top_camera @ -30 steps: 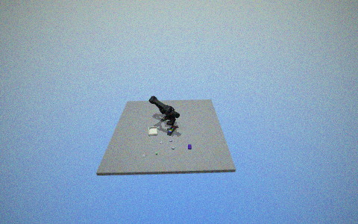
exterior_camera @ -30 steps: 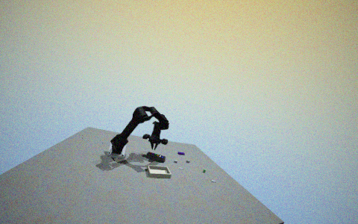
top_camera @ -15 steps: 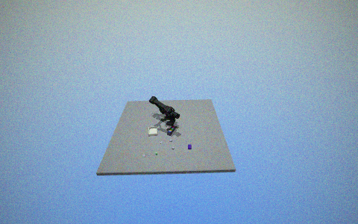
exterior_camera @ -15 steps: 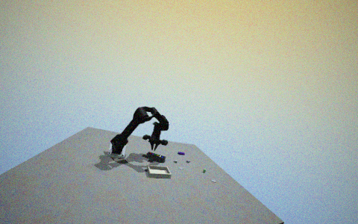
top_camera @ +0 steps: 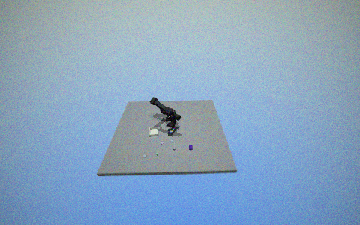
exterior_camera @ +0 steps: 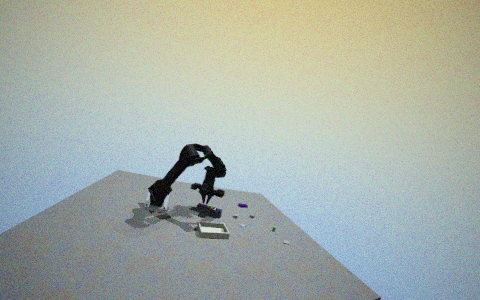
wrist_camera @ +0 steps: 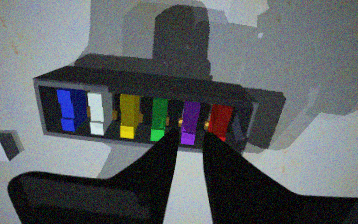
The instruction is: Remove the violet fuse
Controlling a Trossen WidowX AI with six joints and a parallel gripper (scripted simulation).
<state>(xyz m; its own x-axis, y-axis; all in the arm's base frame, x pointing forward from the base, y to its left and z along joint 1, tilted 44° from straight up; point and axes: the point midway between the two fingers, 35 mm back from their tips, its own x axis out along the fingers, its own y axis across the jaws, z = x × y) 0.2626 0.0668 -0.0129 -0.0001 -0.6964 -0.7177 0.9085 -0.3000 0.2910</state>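
The violet fuse lies 30 mm below my gripper tip. Round my gripper tip: green fuse: 20 mm ahead, 10 mm to the right, 30 mm below; yellow fuse: 40 mm ahead, 20 mm to the right, 30 mm below; red fuse: 20 mm behind, 10 mm to the left, 30 mm below.
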